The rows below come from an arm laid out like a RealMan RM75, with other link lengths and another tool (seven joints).
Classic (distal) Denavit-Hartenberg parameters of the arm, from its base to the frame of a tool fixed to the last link. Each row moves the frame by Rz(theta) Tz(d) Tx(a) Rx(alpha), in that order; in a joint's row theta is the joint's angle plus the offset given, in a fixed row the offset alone. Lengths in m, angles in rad.
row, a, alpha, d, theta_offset
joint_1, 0, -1.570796, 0.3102, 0
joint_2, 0, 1.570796, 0, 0
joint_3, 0, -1.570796, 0.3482, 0
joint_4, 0, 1.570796, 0, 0
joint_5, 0, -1.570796, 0.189, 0
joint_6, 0, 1.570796, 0, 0
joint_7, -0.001, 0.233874, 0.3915, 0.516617
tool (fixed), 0, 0, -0.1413, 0
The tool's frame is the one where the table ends.
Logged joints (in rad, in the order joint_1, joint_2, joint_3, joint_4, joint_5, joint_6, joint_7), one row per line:
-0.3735, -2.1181, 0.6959, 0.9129, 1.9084, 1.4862, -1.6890
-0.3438, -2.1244, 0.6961, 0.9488, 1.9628, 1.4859, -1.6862
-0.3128, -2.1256, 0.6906, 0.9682, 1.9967, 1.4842, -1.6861
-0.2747, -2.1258, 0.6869, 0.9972, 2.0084, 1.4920, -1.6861
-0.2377, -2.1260, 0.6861, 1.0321, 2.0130, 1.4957, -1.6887
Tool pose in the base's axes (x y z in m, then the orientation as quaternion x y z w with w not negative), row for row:
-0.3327, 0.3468, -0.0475, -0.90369, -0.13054, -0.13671, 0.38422
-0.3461, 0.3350, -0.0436, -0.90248, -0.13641, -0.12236, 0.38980
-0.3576, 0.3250, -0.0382, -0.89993, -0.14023, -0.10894, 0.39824
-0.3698, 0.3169, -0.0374, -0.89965, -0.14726, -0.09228, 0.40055
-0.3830, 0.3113, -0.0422, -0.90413, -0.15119, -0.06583, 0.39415
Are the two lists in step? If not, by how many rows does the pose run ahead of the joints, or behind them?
The pose runs 2 rows ahead of the joints: the pose in row i belongs to the joints in row i + 2.
